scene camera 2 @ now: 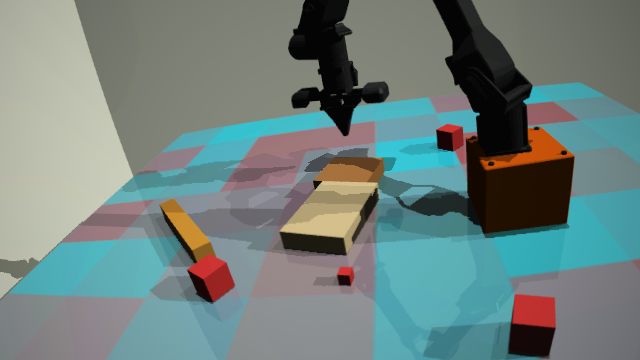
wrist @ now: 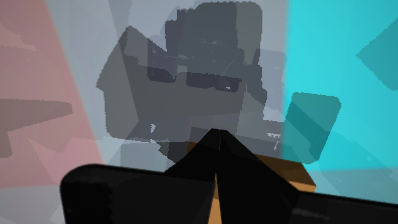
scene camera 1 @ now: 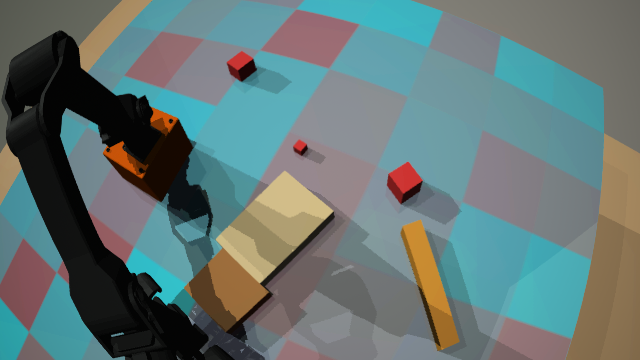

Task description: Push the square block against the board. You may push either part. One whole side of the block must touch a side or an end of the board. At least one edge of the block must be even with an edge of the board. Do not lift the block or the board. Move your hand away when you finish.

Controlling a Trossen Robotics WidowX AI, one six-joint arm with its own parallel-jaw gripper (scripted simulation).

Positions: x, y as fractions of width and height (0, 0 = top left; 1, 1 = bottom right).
Scene:
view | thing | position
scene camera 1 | gripper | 0.31, 0.94
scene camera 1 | square brown block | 0.35, 0.81
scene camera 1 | tan board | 0.43, 0.63
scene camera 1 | long orange bar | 0.67, 0.76

